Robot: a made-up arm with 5 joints. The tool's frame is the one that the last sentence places.
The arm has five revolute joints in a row. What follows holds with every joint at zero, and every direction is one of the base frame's. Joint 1 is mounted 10.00 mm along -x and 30.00 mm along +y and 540.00 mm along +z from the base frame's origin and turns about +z. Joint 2 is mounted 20.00 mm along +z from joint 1 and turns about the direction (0, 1, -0.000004). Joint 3 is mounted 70.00 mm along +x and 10.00 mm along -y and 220.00 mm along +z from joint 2 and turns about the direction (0, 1, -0.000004). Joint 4 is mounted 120.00 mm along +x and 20.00 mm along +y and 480.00 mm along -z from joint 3 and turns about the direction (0, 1, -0.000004). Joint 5 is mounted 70.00 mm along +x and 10.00 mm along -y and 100.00 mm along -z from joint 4 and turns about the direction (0, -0.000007, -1). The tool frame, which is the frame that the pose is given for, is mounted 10.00 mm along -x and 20.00 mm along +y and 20.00 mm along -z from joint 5; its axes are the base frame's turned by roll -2.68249, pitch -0.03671 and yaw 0.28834 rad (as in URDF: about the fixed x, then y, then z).
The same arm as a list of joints. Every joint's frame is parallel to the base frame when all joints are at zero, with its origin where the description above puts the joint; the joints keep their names.
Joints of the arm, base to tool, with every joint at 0 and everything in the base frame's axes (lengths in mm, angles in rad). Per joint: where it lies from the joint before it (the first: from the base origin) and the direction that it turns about. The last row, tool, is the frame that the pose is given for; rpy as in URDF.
joint 1: axis 0 0 1 xyz -10 30 540
joint 2: axis 0 1 0 xyz 0 0 20
joint 3: axis 0 1 0 xyz 70 -10 220
joint 4: axis 0 1 0 xyz 120 20 -480
joint 5: axis 0 0 -1 xyz 70 -10 -100
tool: xyz -10 20 -20 rpy -2.6825 -0.0367 0.2883

